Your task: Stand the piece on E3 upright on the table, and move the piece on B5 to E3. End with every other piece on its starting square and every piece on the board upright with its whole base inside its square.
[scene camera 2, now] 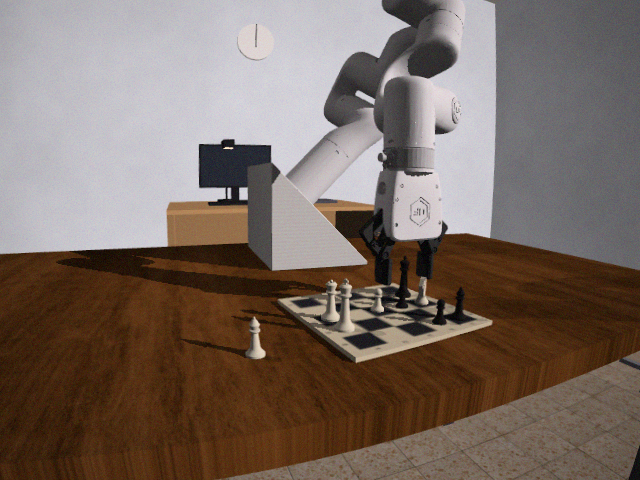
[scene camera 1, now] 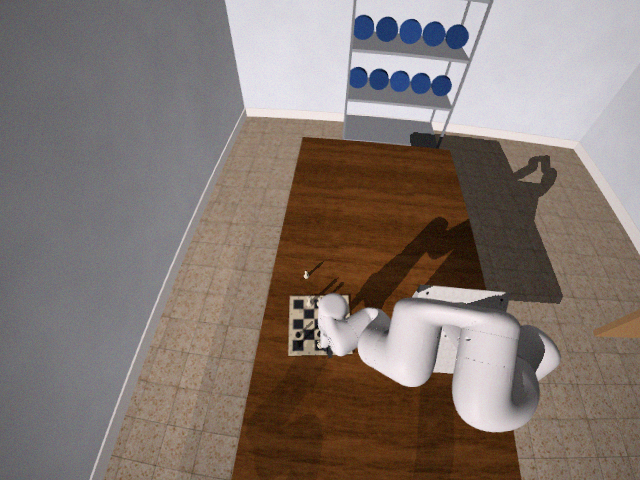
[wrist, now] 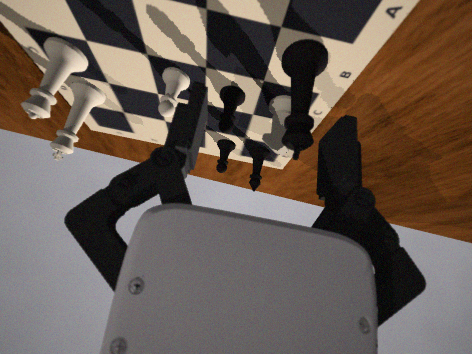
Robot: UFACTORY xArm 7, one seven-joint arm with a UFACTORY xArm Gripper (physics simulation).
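Where they show: gripper, fingertip midpoint: (scene camera 2: 404, 280) (wrist: 269, 114); arm's base at its link origin: (scene camera 2: 292, 197).
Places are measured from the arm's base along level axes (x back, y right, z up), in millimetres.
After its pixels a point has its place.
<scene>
The black king (scene camera 2: 404, 279) {z -106, x -390, y -53 mm} (wrist: 301, 90) {z -107, x -381, y -53 mm} stands upright on B5. My gripper (scene camera 2: 403, 280) {z -104, x -403, y -44 mm} (wrist: 269, 114) {z -104, x -403, y -44 mm} is open and empty, pointing down over the B5 side of the board (scene camera 1: 291, 314) {z -134, x -538, y 44 mm} (scene camera 2: 357, 353) {z -134, x -544, y 109 mm} (wrist: 366, 47) {z -134, x -368, y -81 mm}; its fingers appear on either side of the king's upper part in scene camera 2, not visibly touching it. The white bishop (scene camera 1: 306, 274) {z -123, x -497, y 206 mm} (scene camera 2: 254, 342) {z -124, x -502, y 209 mm} stands upright on the table beside the board. Square E3 (scene camera 1: 298, 323) {z -134, x -510, y 12 mm} (scene camera 2: 416, 329) {z -134, x -513, y 11 mm} is bare; my left finger largely hides it in the wrist view.
The white knight (scene camera 2: 421, 296) {z -123, x -432, y -56 mm} (wrist: 281, 106) {z -127, x -421, y -57 mm} and a black pawn (scene camera 2: 401, 301) {z -125, x -435, y -19 mm} (wrist: 233, 97) {z -127, x -426, y -23 mm} stand near the king. A white pawn (scene camera 2: 378, 303) {z -123, x -435, y 20 mm} (wrist: 175, 84) {z -125, x -426, y 16 mm}, white queen (scene camera 2: 329, 310) {z -121, x -441, y 97 mm}, white king (scene camera 2: 345, 317) {z -117, x -482, y 94 mm}, another black pawn (scene camera 2: 439, 314) {z -122, x -509, y -28 mm} and a black bishop (scene camera 2: 459, 310) {z -121, x -509, y -63 mm} stand upright on the board.
</scene>
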